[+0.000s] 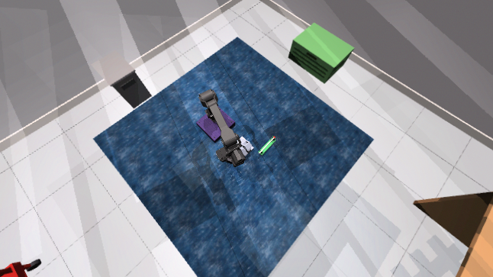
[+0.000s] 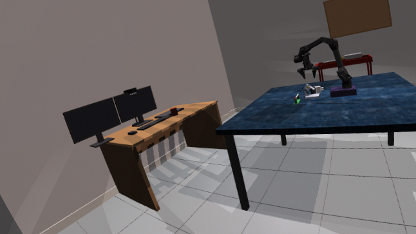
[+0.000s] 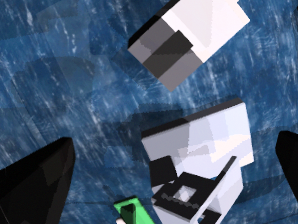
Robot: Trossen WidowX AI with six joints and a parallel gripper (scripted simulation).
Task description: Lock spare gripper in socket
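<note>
Now: gripper tip 110 mm above the spare gripper, 50 mm past it and 30 mm to the left of it. From my gripper tip the other things lie so: mount (100 mm to the left, 90 mm below, 10 mm ahead); then green rest (210 mm to the left, 120 mm below, 100 mm ahead).
</note>
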